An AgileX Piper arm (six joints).
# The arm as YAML. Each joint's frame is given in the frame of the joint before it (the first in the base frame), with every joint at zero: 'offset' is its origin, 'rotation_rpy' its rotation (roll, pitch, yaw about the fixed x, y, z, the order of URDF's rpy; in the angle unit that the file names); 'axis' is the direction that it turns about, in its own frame. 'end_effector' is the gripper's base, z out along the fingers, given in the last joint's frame.
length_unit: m
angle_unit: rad
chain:
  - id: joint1
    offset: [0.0, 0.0, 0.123]
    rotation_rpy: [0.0, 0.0, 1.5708]
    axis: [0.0, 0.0, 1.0]
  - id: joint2
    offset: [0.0, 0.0, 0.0]
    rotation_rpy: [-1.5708, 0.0, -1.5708]
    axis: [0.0, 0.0, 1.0]
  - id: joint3
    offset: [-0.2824, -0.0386, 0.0]
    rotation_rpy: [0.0, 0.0, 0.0]
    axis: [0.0, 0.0, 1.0]
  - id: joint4
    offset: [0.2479, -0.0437, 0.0]
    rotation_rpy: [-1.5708, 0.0, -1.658]
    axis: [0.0, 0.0, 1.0]
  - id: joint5
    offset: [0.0, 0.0, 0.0]
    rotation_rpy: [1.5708, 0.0, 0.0]
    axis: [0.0, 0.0, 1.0]
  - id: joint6
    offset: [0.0, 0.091, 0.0]
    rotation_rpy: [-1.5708, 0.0, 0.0]
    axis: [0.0, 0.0, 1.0]
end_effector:
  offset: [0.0, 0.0, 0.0]
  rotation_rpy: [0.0, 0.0, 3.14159]
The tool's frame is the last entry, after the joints.
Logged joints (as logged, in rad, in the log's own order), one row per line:
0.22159, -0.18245, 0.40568, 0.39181, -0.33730, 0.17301
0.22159, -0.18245, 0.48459, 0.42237, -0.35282, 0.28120
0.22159, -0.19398, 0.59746, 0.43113, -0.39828, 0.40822
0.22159, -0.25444, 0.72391, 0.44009, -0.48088, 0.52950
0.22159, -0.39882, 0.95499, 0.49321, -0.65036, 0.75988
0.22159, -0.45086, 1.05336, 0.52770, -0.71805, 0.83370
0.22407, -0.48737, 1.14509, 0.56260, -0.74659, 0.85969
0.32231, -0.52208, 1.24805, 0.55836, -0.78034, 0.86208
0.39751, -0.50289, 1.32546, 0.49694, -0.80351, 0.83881
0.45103, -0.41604, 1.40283, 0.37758, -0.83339, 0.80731
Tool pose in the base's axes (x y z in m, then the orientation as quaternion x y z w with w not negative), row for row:
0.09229, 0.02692, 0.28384, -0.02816, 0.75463, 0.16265, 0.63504
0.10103, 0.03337, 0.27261, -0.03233, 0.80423, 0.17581, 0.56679
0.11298, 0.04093, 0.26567, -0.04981, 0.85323, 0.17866, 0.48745
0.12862, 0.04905, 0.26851, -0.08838, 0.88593, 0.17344, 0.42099
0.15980, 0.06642, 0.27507, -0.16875, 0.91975, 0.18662, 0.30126
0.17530, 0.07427, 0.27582, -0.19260, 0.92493, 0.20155, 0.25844
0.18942, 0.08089, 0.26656, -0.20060, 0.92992, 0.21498, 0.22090
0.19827, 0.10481, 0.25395, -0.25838, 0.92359, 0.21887, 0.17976
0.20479, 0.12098, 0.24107, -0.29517, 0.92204, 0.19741, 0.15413
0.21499, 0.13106, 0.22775, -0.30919, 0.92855, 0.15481, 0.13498
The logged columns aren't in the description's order. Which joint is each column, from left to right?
Columns, left to right: joint1, joint6, joint2, joint4, joint3, joint5.
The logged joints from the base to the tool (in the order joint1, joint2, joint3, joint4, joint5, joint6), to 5 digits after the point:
0.22159, 0.40568, -0.33730, 0.39181, 0.17301, -0.18245
0.22159, 0.48459, -0.35282, 0.42237, 0.28120, -0.18245
0.22159, 0.59746, -0.39828, 0.43113, 0.40822, -0.19398
0.22159, 0.72391, -0.48088, 0.44009, 0.52950, -0.25444
0.22159, 0.95499, -0.65036, 0.49321, 0.75988, -0.39882
0.22159, 1.05336, -0.71805, 0.52770, 0.83370, -0.45086
0.22407, 1.14509, -0.74659, 0.56260, 0.85969, -0.48737
0.32231, 1.24805, -0.78034, 0.55836, 0.86208, -0.52208
0.39751, 1.32546, -0.80351, 0.49694, 0.83881, -0.50289
0.45103, 1.40283, -0.83339, 0.37758, 0.80731, -0.41604

